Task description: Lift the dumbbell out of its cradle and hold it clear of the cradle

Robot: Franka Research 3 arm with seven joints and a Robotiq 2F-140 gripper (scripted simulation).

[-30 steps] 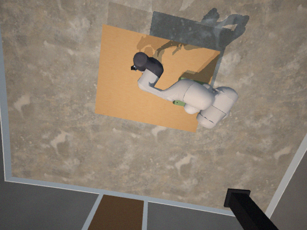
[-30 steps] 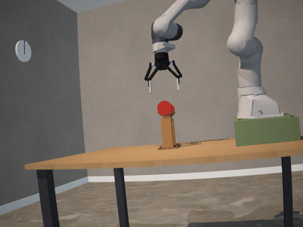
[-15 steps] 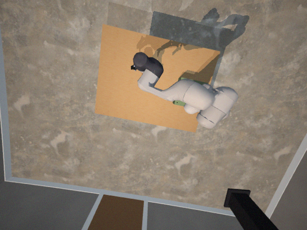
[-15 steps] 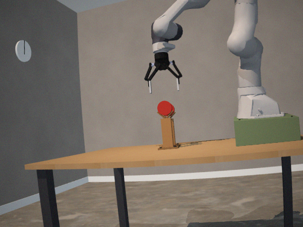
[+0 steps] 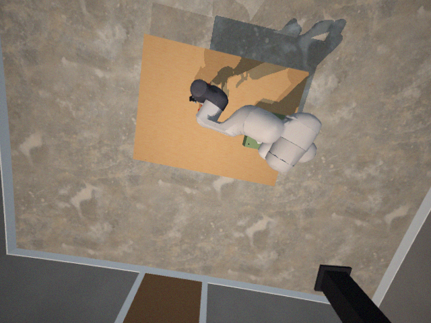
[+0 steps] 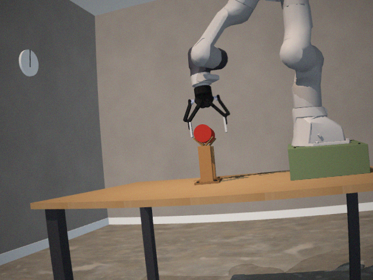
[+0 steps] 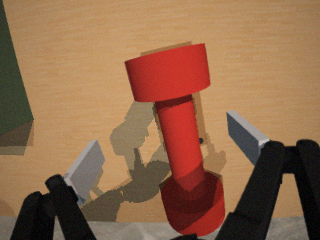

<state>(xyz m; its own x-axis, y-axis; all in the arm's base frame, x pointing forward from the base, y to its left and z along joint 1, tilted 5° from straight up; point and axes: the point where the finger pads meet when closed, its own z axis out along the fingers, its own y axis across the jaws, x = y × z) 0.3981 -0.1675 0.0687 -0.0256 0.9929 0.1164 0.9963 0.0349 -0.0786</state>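
Right now my hand is 2 cm short of the red dumbbell and 1 cm to the left of it. The rest, counted from my hand: wooden cradle: 2 cm ahead, 1 cm to the right, 12 cm below.
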